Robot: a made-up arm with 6 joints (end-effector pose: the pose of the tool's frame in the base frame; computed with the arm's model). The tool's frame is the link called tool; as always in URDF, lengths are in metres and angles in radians. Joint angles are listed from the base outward.
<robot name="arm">
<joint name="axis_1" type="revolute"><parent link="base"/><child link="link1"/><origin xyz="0.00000 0.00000 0.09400" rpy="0.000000 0.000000 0.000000"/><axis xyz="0 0 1"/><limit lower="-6.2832" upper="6.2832"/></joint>
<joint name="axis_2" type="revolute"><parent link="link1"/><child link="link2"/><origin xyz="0.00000 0.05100 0.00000" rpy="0.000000 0.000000 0.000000"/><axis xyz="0 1 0"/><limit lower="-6.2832" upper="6.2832"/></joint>
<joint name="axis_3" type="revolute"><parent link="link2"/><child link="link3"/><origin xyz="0.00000 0.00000 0.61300" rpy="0.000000 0.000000 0.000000"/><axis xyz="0 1 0"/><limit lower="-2.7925" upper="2.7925"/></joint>
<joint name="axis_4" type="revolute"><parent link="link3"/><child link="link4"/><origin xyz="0.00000 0.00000 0.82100" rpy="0.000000 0.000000 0.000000"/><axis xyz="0 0 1"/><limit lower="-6.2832" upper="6.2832"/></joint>
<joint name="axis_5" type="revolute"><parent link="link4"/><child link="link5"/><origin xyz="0.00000 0.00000 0.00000" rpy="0.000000 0.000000 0.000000"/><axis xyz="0 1 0"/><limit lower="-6.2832" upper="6.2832"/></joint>
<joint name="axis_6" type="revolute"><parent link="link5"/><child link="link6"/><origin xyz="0.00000 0.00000 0.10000" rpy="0.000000 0.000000 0.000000"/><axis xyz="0 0 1"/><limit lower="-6.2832" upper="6.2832"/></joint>
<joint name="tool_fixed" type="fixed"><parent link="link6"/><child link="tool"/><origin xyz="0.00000 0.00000 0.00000" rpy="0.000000 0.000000 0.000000"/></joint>
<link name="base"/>
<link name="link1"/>
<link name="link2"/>
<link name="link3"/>
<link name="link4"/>
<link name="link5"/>
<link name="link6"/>
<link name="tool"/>
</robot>
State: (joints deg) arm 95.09 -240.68 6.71 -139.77 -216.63 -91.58
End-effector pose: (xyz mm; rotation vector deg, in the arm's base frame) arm -115.4 1154.6 -605.1 40.12 -20.21 148.73
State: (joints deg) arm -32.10 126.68 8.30 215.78 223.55 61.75
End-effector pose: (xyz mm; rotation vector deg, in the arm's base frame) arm 880.0 -444.3 -840.8 -76.35 80.69 123.24
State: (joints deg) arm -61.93 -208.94 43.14 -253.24 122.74 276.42
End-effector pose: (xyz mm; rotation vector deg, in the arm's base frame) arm 178.2 -54.6 -1191.9 59.19 42.78 102.08
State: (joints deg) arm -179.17 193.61 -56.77 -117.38 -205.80 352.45
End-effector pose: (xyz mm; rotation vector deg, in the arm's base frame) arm -370.1 -17.7 -1021.3 -36.97 13.08 -58.25
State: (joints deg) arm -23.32 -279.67 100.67 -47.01 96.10 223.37
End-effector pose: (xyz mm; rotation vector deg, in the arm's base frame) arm 471.1 -226.7 -612.1 94.53 -15.70 -90.28
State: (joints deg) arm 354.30 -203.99 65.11 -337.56 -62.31 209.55
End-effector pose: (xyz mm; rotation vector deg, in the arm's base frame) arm -256.6 42.9 -1173.4 148.40 -68.42 34.98
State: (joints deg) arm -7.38 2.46 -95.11 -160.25 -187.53 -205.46
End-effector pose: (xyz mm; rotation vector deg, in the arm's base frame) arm -682.5 135.4 660.7 -29.55 92.82 -41.75
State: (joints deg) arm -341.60 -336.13 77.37 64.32 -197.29 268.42
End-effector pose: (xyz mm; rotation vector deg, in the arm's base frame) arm 883.7 375.9 500.5 108.62 -22.36 -114.00
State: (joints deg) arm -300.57 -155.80 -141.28 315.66 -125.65 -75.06
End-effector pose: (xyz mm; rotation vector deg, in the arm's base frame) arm 111.3 400.4 -66.2 36.91 -65.87 -9.83
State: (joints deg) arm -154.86 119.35 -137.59 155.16 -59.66 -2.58
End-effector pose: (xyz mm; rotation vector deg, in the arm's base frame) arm -297.8 -156.1 645.8 -5.70 -43.17 1.72
